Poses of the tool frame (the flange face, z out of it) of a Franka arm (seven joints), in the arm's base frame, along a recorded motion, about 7 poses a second.
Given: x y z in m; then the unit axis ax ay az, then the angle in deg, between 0 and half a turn.
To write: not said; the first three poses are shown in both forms.
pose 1, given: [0.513, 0.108, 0.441, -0.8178, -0.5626, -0.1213, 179.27]
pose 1, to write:
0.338, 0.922, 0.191, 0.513
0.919, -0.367, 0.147, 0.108
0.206, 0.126, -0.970, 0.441
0, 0, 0, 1

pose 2, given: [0.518, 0.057, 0.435, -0.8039, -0.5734, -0.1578, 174.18]
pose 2, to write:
0.294, 0.936, 0.195, 0.518
0.904, -0.339, 0.262, 0.057
0.311, 0.099, -0.945, 0.435
0, 0, 0, 1

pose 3, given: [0.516, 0.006, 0.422, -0.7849, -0.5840, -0.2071, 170.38]
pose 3, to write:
0.238, 0.945, 0.225, 0.516
0.876, -0.309, 0.371, 0.006
0.420, 0.109, -0.901, 0.422
0, 0, 0, 1

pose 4, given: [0.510, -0.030, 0.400, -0.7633, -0.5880, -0.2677, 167.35]
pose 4, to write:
0.175, 0.945, 0.275, 0.510
0.828, -0.293, 0.478, -0.030
0.532, 0.144, -0.834, 0.400
0, 0, 0, 1

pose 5, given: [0.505, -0.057, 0.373, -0.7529, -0.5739, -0.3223, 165.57]
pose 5, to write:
0.147, 0.931, 0.335, 0.505
0.770, -0.320, 0.552, -0.057
0.621, 0.176, -0.764, 0.373
0, 0, 0, 1

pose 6, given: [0.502, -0.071, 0.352, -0.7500, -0.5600, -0.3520, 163.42]
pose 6, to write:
0.143, 0.923, 0.357, 0.502
0.722, -0.344, 0.600, -0.071
0.677, 0.172, -0.716, 0.352
0, 0, 0, 1

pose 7, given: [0.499, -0.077, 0.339, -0.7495, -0.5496, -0.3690, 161.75]
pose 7, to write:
0.146, 0.919, 0.367, 0.499
0.688, -0.361, 0.630, -0.077
0.711, 0.161, -0.684, 0.339
0, 0, 0, 1

